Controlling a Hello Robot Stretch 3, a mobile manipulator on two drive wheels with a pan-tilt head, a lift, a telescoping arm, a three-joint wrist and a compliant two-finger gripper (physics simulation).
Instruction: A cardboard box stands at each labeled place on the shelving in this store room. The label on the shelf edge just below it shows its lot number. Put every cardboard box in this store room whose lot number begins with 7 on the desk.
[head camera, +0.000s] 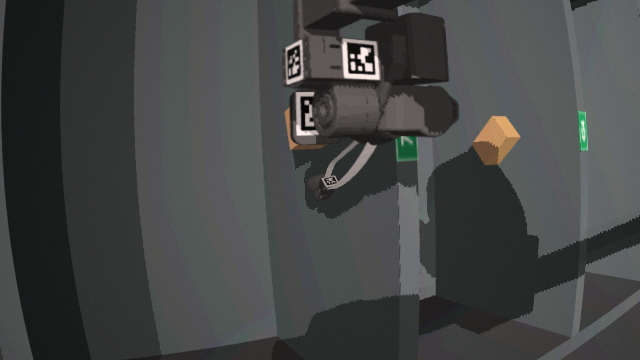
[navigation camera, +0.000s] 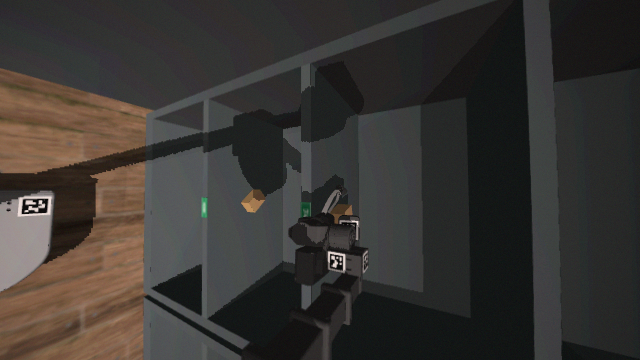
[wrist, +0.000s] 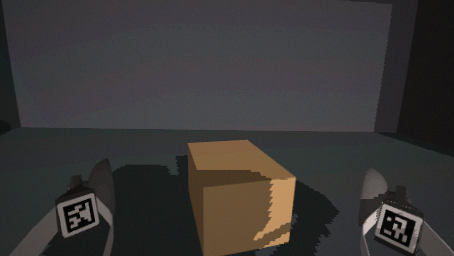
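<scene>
My gripper shows in the navigation camera view (341, 219), and the head camera view and the wrist view show it too. On my gripper, (wrist: 75, 214) and (head camera: 330, 181) are the same spot.
</scene>
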